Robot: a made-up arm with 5 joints. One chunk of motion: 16 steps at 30 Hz.
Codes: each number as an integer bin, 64 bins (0 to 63) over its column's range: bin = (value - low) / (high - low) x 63, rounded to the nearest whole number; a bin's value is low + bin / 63 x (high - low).
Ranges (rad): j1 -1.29..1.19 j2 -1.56..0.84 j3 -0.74..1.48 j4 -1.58..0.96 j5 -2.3..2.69
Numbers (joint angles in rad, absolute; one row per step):
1: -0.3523 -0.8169 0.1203 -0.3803 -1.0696
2: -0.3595 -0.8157 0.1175 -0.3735 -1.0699
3: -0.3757 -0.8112 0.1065 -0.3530 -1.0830
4: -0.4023 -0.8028 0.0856 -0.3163 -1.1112
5: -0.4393 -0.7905 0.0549 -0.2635 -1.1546
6: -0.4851 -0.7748 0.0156 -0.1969 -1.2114
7: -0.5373 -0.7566 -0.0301 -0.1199 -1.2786
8: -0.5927 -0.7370 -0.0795 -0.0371 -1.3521
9: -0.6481 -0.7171 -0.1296 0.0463 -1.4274
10: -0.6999 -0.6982 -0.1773 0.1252 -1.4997
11: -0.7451 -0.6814 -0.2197 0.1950 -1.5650
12: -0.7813 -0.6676 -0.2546 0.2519 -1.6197
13: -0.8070 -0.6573 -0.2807 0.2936 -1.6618
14: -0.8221 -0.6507 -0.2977 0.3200 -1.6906
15: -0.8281 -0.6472 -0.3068 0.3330 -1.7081
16: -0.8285 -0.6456 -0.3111 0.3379 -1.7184
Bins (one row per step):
1: 24 20 24 30 16
2: 24 20 24 30 16
3: 23 20 24 30 15
4: 23 20 23 31 15
5: 22 20 23 33 14
6: 20 21 21 34 14
7: 19 21 20 36 13
8: 18 22 19 38 12
9: 16 22 17 40 11
10: 15 23 16 42 10
11: 14 23 15 44 9
12: 13 23 14 45 9
13: 12 24 13 46 8
14: 12 24 13 47 8
15: 12 24 12 47 7
16: 12 24 12 48 7

